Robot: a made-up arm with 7 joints.
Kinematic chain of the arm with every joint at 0, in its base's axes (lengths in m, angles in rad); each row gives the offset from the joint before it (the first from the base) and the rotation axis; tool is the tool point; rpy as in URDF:
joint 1: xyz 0 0 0.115 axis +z
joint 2: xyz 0 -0.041 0.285 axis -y
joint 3: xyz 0 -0.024 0.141 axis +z
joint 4: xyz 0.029 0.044 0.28 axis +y
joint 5: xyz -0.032 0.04 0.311 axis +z
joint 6: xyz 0 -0.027 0.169 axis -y
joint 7: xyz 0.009 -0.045 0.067 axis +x
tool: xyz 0 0 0 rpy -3.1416 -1.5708 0
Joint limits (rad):
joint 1: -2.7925..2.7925
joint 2: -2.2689..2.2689
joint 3: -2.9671..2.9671
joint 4: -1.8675..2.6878
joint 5: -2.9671..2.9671
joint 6: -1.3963..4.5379
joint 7: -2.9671..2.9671
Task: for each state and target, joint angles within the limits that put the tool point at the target. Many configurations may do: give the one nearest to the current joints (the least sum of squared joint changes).
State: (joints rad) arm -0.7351 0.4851 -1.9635 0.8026 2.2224 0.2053 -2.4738
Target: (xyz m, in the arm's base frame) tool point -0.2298 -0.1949 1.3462
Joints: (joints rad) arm -0.5679 0.1429 -2.0741 0.2648 2.6063 0.0599 -2.4738
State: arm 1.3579 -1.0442 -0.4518 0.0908 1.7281 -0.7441 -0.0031
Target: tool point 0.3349 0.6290 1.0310
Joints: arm 1.0372 -0.7071 -0.4697 0.0223 1.6970 -0.7660 -0.0031
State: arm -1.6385 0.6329 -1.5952 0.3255 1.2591 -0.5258 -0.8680
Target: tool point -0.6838 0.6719 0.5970
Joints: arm -1.0973 1.3896 -1.8339 0.2799 1.3177 -0.2500 -0.8680
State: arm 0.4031 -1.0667 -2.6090 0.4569 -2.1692 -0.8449 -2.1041
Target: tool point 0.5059 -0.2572 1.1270
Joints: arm 0.1493 -0.9036 -2.5835 0.9721 -2.1459 -0.9363 -2.1041
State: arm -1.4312 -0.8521 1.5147 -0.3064 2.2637 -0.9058 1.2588
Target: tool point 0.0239 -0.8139 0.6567
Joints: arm -0.9291 -1.3884 1.6962 -0.9194 2.3525 -1.1643 1.2588
